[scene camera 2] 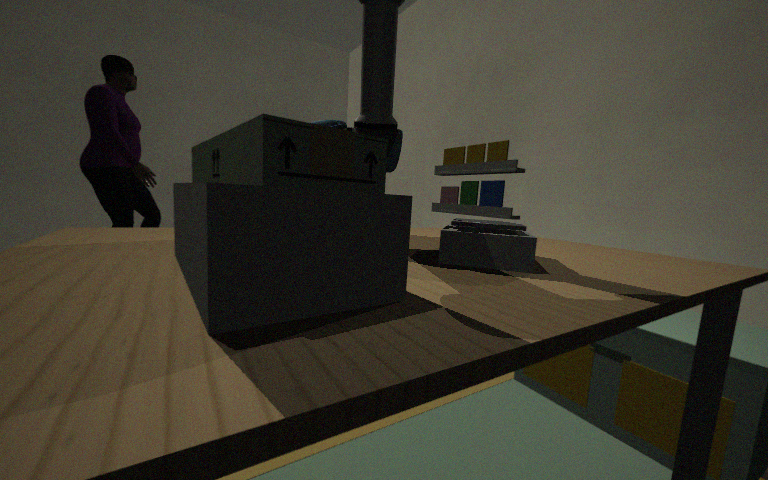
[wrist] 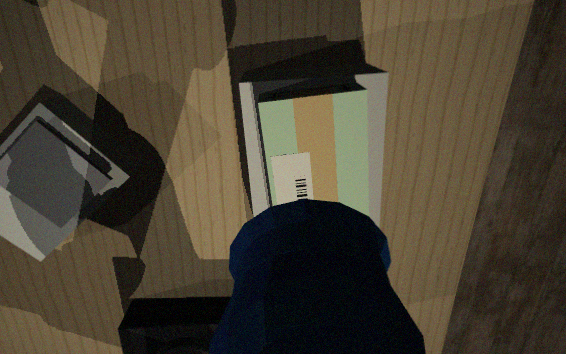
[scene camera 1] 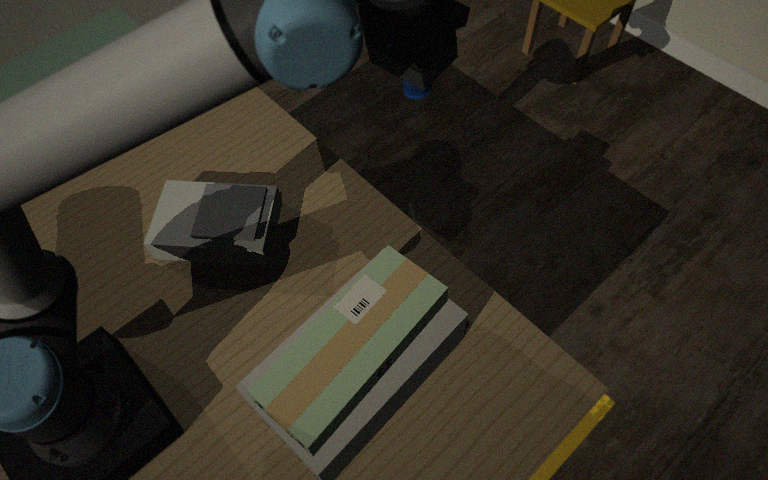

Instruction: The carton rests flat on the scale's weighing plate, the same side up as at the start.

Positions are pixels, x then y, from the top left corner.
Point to a grey block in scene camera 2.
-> At 251,255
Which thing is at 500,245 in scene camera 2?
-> A scale.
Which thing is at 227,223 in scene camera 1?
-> A scale.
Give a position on a green carton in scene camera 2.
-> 268,150
